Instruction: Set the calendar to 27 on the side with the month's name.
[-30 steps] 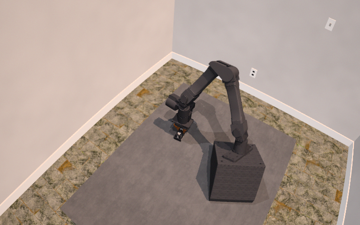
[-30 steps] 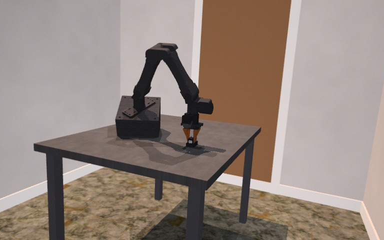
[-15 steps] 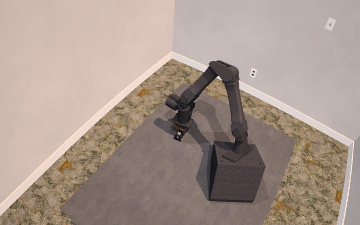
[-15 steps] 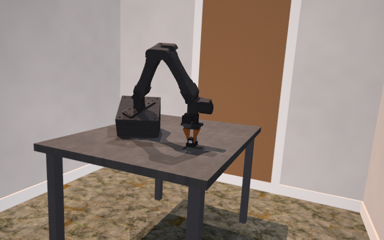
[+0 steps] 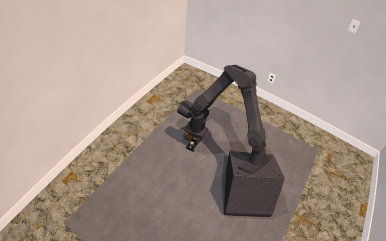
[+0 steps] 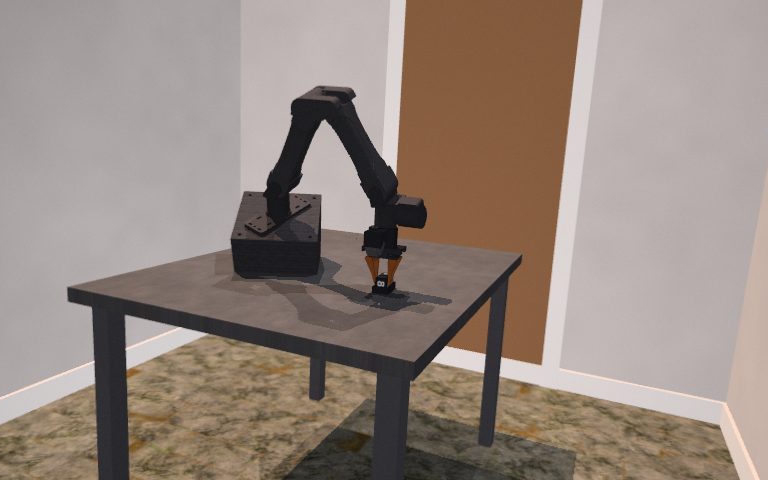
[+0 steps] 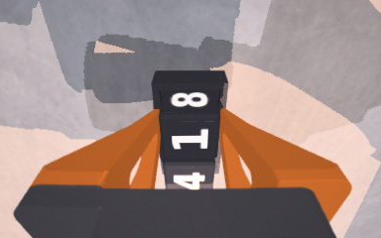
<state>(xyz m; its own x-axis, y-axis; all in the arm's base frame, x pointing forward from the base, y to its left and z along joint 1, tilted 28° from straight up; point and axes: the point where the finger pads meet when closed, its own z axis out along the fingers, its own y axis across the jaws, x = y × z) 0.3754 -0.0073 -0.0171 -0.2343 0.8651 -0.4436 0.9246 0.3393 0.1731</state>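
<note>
The black digit cube lies right at my hand. The rest, counted from my hand: black tray 10 mm behind, 20 mm to the left, 20 mm below; then black cube 10 mm behind, 30 mm to the left.
</note>
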